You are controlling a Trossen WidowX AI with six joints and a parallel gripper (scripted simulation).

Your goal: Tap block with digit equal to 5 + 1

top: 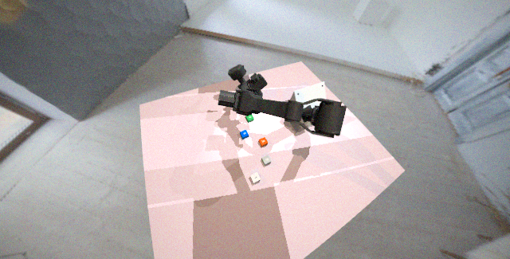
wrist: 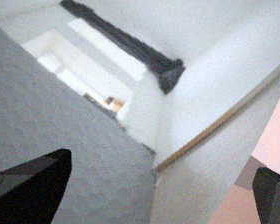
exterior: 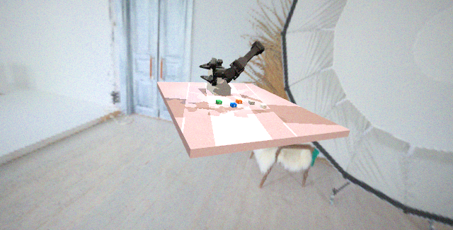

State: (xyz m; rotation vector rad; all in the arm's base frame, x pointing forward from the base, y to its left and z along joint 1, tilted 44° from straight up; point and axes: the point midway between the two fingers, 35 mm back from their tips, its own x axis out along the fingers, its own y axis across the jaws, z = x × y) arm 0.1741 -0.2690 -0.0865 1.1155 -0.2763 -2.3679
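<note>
Right now the orange block is 70 mm ahead of my gripper tip, 270 mm to the left of it and 180 mm below it. Round my gripper tip: green block 50 mm ahead, 120 mm to the left, 180 mm below; then grey block 100 mm ahead, 350 mm to the left, 180 mm below; then blue block 120 mm ahead, 190 mm to the left, 180 mm below.
</note>
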